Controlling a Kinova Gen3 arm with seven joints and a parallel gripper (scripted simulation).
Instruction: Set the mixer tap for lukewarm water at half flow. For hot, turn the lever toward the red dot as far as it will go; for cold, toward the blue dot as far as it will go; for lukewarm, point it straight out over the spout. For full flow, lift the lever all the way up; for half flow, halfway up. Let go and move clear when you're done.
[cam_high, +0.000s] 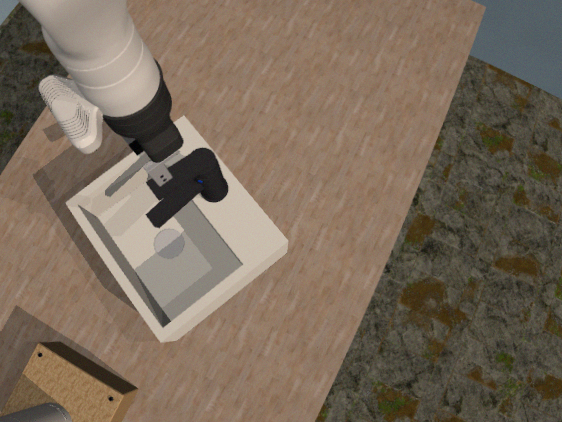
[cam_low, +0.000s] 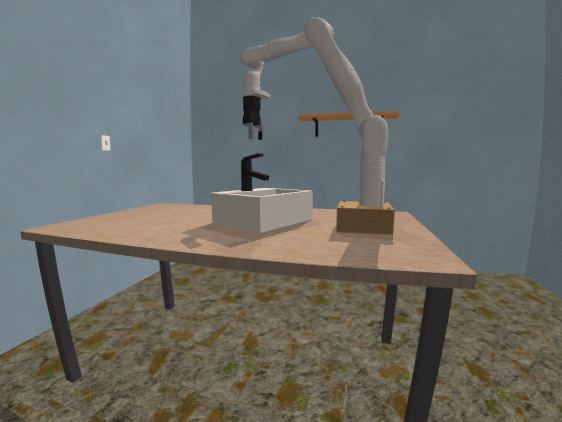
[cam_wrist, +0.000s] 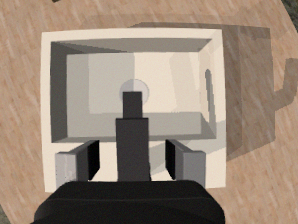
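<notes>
Now: the lever 9 cm below my hand, 2 cm ahead of it and 1 cm to the right of it. The rest, counted from my hand: white sink basin 33 cm below, 5 cm behind, 1 cm to the left; black mixer tap 14 cm below, 4 cm ahead, 1 cm to the right.
</notes>
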